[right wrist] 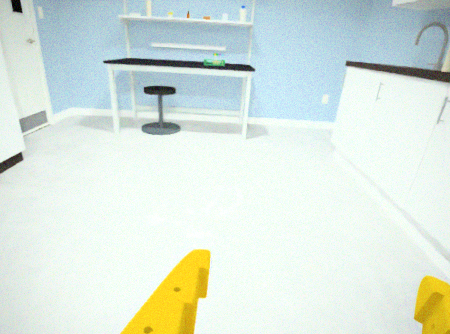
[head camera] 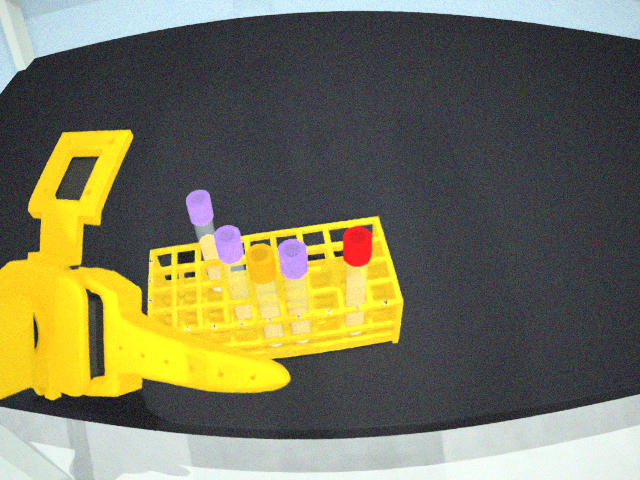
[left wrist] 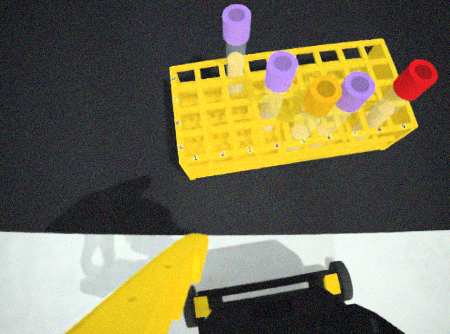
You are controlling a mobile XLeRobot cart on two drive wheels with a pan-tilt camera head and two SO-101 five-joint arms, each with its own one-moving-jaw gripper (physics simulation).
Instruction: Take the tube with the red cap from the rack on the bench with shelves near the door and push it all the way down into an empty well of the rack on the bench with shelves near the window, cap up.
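Places are measured from the left arm's base along level axes (x up, y right, z ahead), in centimetres.
Pixels of known places: left hand, its tool point: (head camera: 118, 297) (left wrist: 205, 253); right hand, its tool point: (right wrist: 209, 267).
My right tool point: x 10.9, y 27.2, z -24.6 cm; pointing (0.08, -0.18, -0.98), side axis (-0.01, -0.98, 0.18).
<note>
Behind a point stands the place of what it marks.
The red-capped tube (head camera: 357, 246) {x 10.6, y 21.2, z 30.2 cm} (left wrist: 415, 80) {x 10.6, y 20.6, z 30.5 cm} stands cap up near the right end of the yellow rack (head camera: 397, 320) {x 2.1, y 24.3, z 29.6 cm} (left wrist: 225, 168) {x 0.1, y 8.3, z 29.9 cm} on a dark bench top. Three purple-capped tubes and an orange-capped tube stand in the same rack. My left gripper (head camera: 268, 375) (left wrist: 199, 242) is wide open and empty, at the rack's front left in the head view; one notched jaw shows in the left wrist view. My right gripper (right wrist: 315, 266) is open and empty, pointing across the room, away from the yellow rack. A small green rack (right wrist: 214, 63) {x 1.1, y -3.0, z -306.4 cm} sits on a far shelved bench (right wrist: 150, 63) {x -1.8, y 61.0, z -306.5 cm}.
A stool (right wrist: 160, 91) {x -30.3, y 52.7, z -314.4 cm} stands in front of the far bench. A door (right wrist: 30, 65) {x -9.2, y 189.4, z -333.6 cm} is at the left and a white counter with a sink tap (right wrist: 437, 25) {x 43.1, y -147.8, z -198.6 cm} at the right of the right wrist view. The dark bench's front edge (head camera: 310, 431) {x -1.7, y 16.2, z 22.6 cm} lies below the yellow rack.
</note>
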